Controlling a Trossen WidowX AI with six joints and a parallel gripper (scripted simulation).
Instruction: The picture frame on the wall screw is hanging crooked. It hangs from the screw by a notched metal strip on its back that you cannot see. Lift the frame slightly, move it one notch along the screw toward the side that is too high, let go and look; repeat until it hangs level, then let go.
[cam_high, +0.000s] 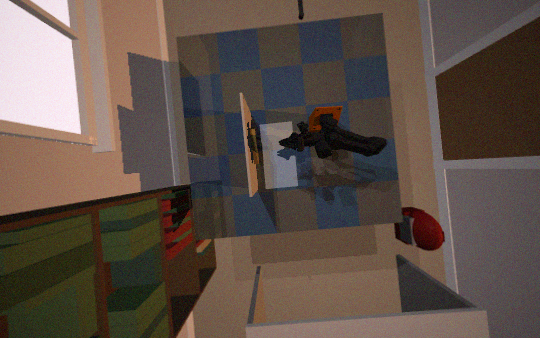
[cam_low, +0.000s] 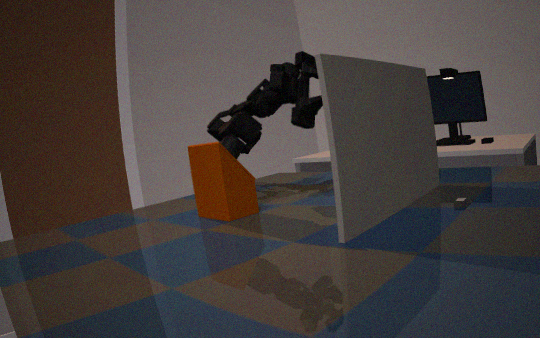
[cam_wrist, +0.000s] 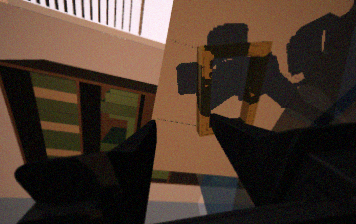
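My gripper tip is 130 mm short of the picture frame, 10 mm to the left of it and 110 mm above it. Also, from my gripper tip: wall panel 140 mm ahead, 130 mm below.
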